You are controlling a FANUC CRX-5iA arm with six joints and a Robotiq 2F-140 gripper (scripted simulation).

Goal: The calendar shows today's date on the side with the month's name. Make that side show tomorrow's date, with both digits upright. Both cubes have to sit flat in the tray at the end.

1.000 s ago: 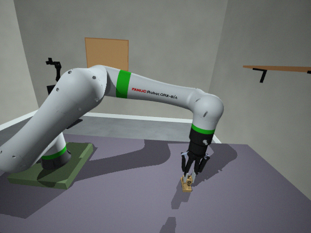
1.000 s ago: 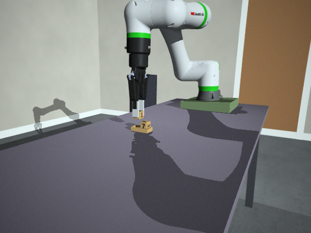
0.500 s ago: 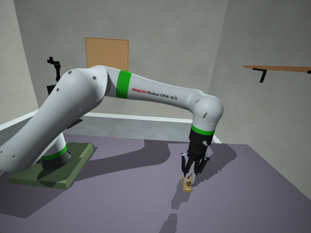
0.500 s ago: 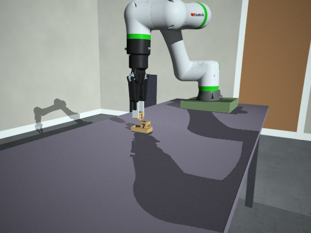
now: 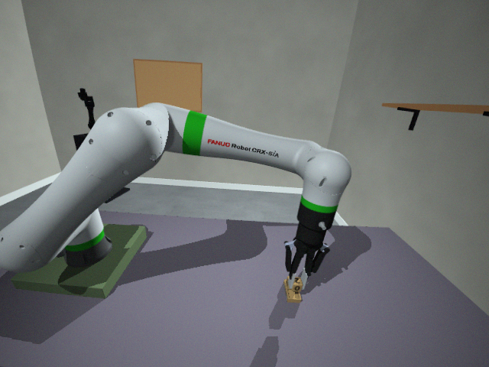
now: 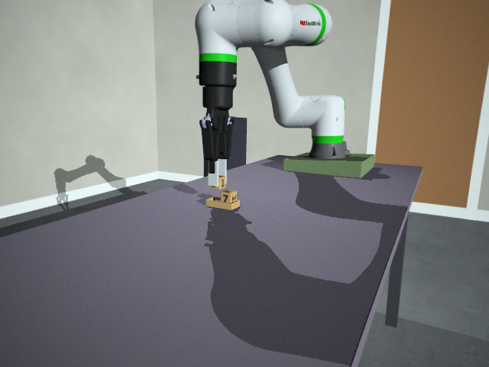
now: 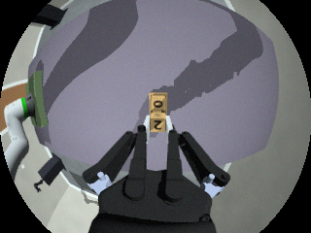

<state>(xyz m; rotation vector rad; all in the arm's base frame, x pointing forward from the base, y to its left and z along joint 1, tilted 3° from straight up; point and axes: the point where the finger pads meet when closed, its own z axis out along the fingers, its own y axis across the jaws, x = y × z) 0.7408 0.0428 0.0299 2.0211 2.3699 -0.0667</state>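
Now: the wooden calendar tray 20 mm to the left of my hand and 80 mm below it.
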